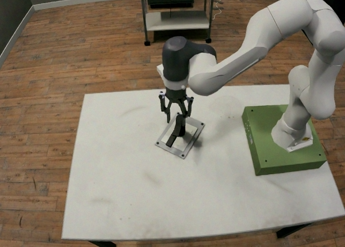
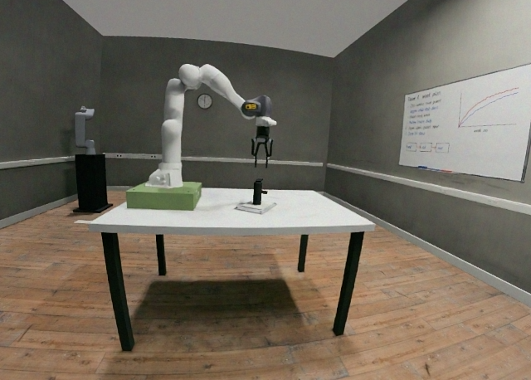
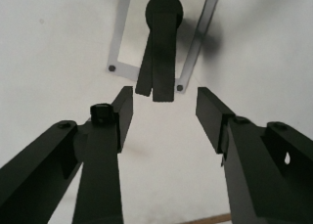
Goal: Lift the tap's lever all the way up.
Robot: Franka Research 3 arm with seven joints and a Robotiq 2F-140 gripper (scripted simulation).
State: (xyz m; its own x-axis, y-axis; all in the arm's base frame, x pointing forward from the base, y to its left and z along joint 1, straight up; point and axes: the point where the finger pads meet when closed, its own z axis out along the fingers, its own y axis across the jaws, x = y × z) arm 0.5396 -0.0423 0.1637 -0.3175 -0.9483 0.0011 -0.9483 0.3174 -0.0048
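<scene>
Right now my hand is 1 cm past the dark lever, 3 cm to the left of it and 10 cm above it. From my hand the other things lie so: tap (1 cm behind, 5 cm to the right, 15 cm below).
</scene>
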